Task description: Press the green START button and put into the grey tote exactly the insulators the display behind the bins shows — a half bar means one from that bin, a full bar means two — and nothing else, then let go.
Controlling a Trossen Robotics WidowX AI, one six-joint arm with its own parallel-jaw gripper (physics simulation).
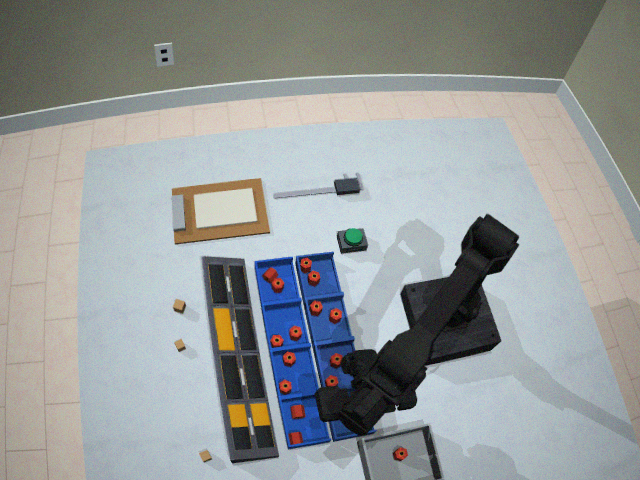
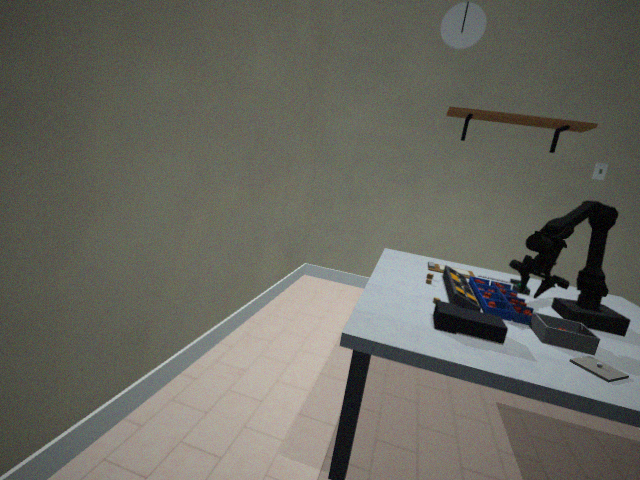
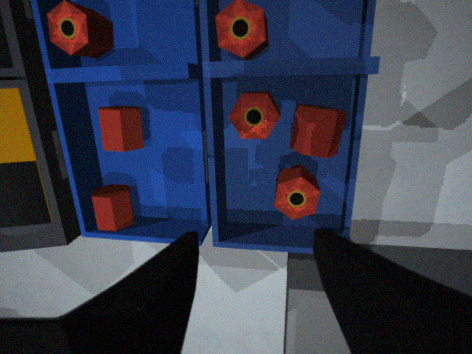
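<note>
My gripper [image 2: 530, 292] [image 3: 256, 241] is open and empty, above the near end of the blue bins [image 1: 281, 312] [image 3: 170, 200]. The green START button [image 1: 353, 236] stands beyond them. The display [image 1: 206, 281] shows one full bar [image 1: 223, 329] in the second row, left, and half bars [image 1: 238, 415] [image 1: 260, 414] in both nearest cells. The nearest right bin holds two upright insulators [image 3: 254, 116] [image 3: 297, 198] and a lying one [image 3: 318, 130]. The nearest left bin holds two lying insulators [image 3: 121, 128] [image 3: 113, 207]. One insulator [image 1: 400, 453] is inside the grey tote [image 1: 434, 449] [image 2: 566, 338] [image 3: 312, 270].
Several more red insulators stand or lie in the farther bins. A clipboard [image 1: 262, 206] and a caliper [image 1: 347, 186] lie at the back. Small wooden cubes [image 1: 178, 305] [image 1: 179, 344] [image 1: 205, 455] lie behind the display. A black box [image 2: 467, 322] and a flat plate [image 2: 594, 367] are near the table edge.
</note>
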